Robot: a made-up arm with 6 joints. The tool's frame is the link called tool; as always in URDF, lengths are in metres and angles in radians. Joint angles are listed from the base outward.
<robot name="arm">
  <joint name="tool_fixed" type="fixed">
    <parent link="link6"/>
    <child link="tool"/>
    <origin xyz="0 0 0" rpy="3.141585 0 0"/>
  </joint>
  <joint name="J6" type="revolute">
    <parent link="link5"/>
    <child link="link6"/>
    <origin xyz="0.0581 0 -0.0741"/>
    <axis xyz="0 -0.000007 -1"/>
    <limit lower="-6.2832" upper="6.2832"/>
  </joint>
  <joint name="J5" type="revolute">
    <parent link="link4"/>
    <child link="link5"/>
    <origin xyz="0 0 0"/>
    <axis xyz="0 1 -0.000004"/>
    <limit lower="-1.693" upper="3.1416"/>
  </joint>
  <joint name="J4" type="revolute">
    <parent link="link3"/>
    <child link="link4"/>
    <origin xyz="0.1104 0 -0.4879"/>
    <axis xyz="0 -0.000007 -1"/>
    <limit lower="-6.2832" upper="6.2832"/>
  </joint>
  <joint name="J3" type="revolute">
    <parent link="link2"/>
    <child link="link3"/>
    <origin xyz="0.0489 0 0.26"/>
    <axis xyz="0 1 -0.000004"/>
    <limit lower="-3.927" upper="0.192"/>
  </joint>
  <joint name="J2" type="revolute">
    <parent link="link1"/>
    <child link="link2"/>
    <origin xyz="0 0 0"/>
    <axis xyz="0 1 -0.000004"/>
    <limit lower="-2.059" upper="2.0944"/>
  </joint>
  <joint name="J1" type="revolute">
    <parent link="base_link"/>
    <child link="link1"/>
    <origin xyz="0 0 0.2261"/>
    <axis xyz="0 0 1"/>
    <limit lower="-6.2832" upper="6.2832"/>
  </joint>
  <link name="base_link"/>
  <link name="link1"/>
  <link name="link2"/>
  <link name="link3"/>
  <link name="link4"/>
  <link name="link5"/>
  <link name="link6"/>
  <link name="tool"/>
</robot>
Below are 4 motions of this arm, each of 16 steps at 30 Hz.
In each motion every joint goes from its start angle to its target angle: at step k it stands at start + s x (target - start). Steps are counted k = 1, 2, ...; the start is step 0. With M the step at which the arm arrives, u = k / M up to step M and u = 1 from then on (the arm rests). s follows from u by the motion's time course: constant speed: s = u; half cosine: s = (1 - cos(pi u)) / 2; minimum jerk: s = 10 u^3 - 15 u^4 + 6 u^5.
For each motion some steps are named. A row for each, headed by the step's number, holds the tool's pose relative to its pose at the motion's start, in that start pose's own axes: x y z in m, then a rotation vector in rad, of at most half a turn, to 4 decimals.
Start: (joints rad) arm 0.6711 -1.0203 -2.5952 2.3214 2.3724 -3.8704
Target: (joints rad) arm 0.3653 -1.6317 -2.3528 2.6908 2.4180 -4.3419
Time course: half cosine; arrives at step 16
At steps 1, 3, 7, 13, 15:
1: -0.0020 0.0001 0.0032 -0.0022 0.0032 -0.0064
3: -0.0165 0.0004 0.0285 -0.0201 0.0279 -0.0555
7: -0.0651 -0.0007 0.1445 -0.1195 0.1230 -0.2575
13: -0.0940 -0.0048 0.3497 -0.3506 0.2241 -0.5528
15: -0.0930 -0.0050 0.3802 -0.3905 0.2317 -0.5920

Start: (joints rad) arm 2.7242 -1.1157 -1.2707 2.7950 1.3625 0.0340
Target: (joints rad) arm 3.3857 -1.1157 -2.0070 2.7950 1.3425 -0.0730
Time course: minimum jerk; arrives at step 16
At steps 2, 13, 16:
2: -0.0035 -0.0017 0.0059 0.0066 -0.0135 0.0026
13: -0.2461 -0.2836 0.1483 0.5850 -0.6936 0.0405
16: -0.2562 -0.3050 0.1422 0.6244 -0.7214 0.0360

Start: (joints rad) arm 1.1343 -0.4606 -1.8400 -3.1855 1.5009 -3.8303
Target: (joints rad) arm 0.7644 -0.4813 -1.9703 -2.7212 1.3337 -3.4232
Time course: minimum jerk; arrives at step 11
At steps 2, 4, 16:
2: -0.0024 0.0047 0.0031 -0.0075 -0.0076 0.0065
4: -0.0117 0.0267 0.0183 -0.0468 -0.0384 0.0408
16: -0.0192 0.0937 0.0746 -0.2128 -0.0801 0.2142

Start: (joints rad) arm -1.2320 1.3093 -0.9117 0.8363 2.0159 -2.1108
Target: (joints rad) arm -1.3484 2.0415 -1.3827 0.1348 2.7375 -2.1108
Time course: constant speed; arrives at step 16
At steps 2, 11, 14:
2: -0.0188 0.0058 -0.0028 0.1297 0.0117 0.0519
11: -0.1109 0.0274 -0.0136 0.7074 0.1029 0.3214
14: -0.1427 0.0349 -0.0154 0.8948 0.1432 0.4247

